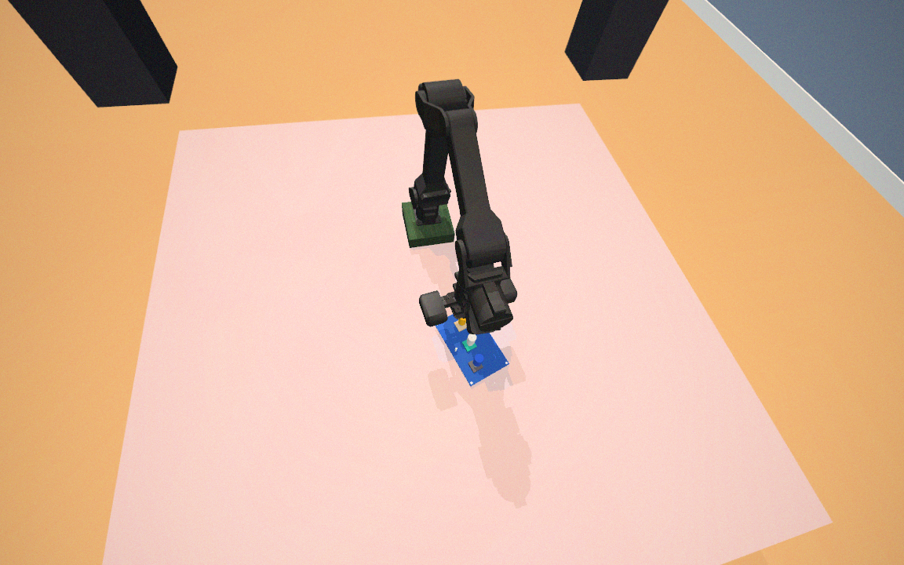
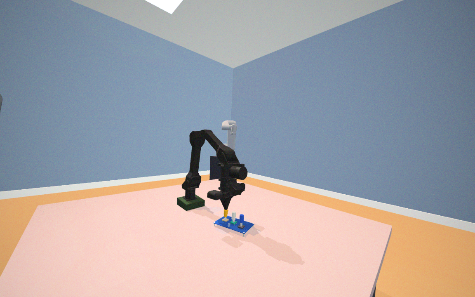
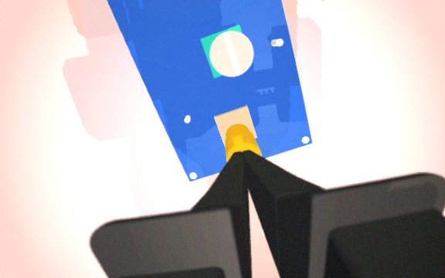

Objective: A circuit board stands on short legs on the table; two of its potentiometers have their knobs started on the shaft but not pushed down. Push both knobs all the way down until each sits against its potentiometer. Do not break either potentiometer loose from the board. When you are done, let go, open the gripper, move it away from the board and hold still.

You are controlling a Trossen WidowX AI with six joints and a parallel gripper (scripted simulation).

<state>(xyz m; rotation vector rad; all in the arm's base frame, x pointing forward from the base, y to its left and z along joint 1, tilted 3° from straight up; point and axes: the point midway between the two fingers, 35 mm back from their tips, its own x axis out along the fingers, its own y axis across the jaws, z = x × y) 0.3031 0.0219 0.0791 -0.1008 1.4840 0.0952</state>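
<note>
The white knob is 50 mm ahead of my gripper tip, 10 mm to the left of it and 10 mm below it. Also, from my gripper tip: orange knob (10 mm below).
</note>
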